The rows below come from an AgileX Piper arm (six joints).
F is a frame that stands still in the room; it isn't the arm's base.
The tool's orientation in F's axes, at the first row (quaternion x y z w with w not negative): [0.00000 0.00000 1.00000 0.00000]
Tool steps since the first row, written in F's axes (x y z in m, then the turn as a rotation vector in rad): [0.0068 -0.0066 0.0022 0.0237 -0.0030 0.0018]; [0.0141 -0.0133 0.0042 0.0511 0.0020 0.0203]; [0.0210 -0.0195 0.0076 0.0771 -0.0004 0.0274]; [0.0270 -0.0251 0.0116 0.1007 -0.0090 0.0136]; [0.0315 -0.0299 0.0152 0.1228 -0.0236 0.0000]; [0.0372 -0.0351 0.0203 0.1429 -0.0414 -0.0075]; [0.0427 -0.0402 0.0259 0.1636 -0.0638 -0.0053]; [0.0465 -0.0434 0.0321 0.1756 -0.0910 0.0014]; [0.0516 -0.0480 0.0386 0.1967 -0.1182 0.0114]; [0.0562 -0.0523 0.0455 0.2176 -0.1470 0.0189]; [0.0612 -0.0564 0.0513 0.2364 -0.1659 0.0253]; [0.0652 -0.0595 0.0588 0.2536 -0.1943 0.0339]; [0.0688 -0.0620 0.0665 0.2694 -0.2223 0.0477]
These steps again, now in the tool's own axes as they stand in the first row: [-0.0068 0.0066 0.0022 -0.0237 0.0030 0.0018]; [-0.0141 0.0133 0.0042 -0.0511 -0.0020 0.0203]; [-0.0210 0.0195 0.0076 -0.0771 0.0004 0.0274]; [-0.0270 0.0251 0.0116 -0.1007 0.0090 0.0136]; [-0.0315 0.0299 0.0152 -0.1228 0.0236 0.0000]; [-0.0372 0.0351 0.0203 -0.1429 0.0414 -0.0075]; [-0.0427 0.0402 0.0259 -0.1636 0.0638 -0.0053]; [-0.0465 0.0434 0.0321 -0.1756 0.0910 0.0014]; [-0.0516 0.0480 0.0386 -0.1967 0.1182 0.0114]; [-0.0562 0.0523 0.0455 -0.2176 0.1470 0.0189]; [-0.0612 0.0564 0.0513 -0.2364 0.1659 0.0253]; [-0.0652 0.0595 0.0588 -0.2536 0.1943 0.0339]; [-0.0688 0.0620 0.0665 -0.2694 0.2223 0.0477]
